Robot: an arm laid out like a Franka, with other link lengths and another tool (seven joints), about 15 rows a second.
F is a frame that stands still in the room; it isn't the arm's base.
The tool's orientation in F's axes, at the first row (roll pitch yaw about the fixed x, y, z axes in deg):
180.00 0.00 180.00
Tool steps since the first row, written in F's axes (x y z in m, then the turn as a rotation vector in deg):
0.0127 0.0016 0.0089 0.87 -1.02 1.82
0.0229 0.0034 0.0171 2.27 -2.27 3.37
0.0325 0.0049 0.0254 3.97 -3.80 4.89
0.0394 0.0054 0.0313 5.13 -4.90 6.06
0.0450 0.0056 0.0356 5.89 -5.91 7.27
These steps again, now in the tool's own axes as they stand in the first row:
-0.0127 0.0016 -0.0089 -0.87 -1.02 -1.82
-0.0229 0.0034 -0.0171 -2.27 -2.27 -3.37
-0.0325 0.0049 -0.0254 -3.97 -3.80 -4.89
-0.0394 0.0054 -0.0313 -5.13 -4.90 -6.06
-0.0450 0.0056 -0.0356 -5.89 -5.91 -7.27

